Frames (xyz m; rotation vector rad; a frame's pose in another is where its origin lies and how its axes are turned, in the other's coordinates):
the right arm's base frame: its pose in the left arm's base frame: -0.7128 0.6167 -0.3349 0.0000 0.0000 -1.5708
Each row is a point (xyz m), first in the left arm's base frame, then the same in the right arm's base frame.
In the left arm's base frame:
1: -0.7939 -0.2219 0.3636
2: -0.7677 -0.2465 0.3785
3: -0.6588 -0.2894 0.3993
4: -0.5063 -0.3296 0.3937
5: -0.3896 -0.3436 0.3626
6: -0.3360 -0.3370 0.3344
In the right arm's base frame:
1: 0.8386 -0.0811 0.6985
2: 0.8632 -0.0549 0.7134
3: 0.9061 0.0540 0.7342
4: 0.9463 0.2065 0.7286
5: 0.9603 0.3232 0.6975
6: 0.9537 0.3768 0.6693

